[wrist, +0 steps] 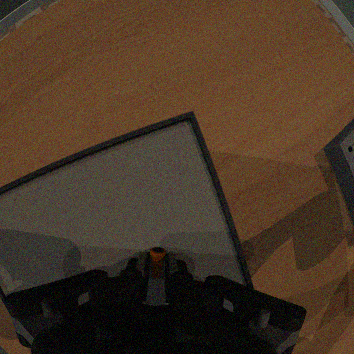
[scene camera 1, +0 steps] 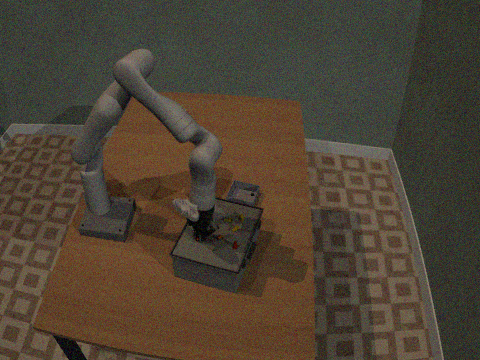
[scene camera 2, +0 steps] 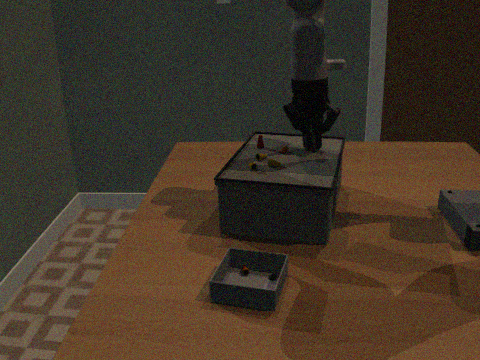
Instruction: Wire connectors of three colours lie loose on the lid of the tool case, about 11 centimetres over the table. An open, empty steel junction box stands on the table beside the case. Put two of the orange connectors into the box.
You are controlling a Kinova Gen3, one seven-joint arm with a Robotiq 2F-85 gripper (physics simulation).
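Seen in the pictures: gripper, between the fingertips: (wrist: 156,264) (scene camera 1: 199,239) (scene camera 2: 312,150); arm's base, origin of its link: (scene camera 1: 99,207).
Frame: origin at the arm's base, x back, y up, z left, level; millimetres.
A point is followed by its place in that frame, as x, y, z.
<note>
My gripper (scene camera 1: 201,238) @[-436, 75, -91] (scene camera 2: 312,149) @[-436, 75, -91] (wrist: 156,264) @[-436, 75, -91] is shut on an orange connector (wrist: 157,255) @[-432, 86, -100] at the lid of the tool case (scene camera 1: 207,274) @[-490, 26, -186] (scene camera 2: 275,212) @[-483, 18, 106] (wrist: 135,190) @[-429, 74, -147]; its dark end shows between the fingertips. Another orange connector (scene camera 1: 220,237) @[-498, 80, -68] (scene camera 2: 284,149) @[-494, 81, -65] lies on the lid nearby. A red connector (scene camera 1: 235,245) @[-553, 88, -94] (scene camera 2: 260,142) @[-550, 87, -85] stands on the lid. Yellow connectors (scene camera 1: 235,228) (scene camera 2: 274,163) lie on it too. The steel junction box (scene camera 2: 242,295) @[-496, -18, 315] (scene camera 1: 243,202) @[-509, -12, 213] stands beside the case. In scene camera 2, an orange connector (scene camera 2: 245,270) @[-511, -28, 235] lies inside it, with a small dark spot to its right.
The grey robot base (scene camera 1: 107,220) @[-63, 0, -53] (scene camera 2: 462,215) @[-126, 3, 29] (wrist: 344,175) @[-142, -17, -45] stands on the wooden table (scene camera 1: 250,135) @[-427, -39, 693] (scene camera 2: 165,280) @[-639, -40, 276] (wrist: 150,65) @[-360, -40, -294]. The case lid has a raised dark rim. Dark latches or a handle (scene camera 1: 251,250) @[-597, 30, -49] stick out from one side of the case.
</note>
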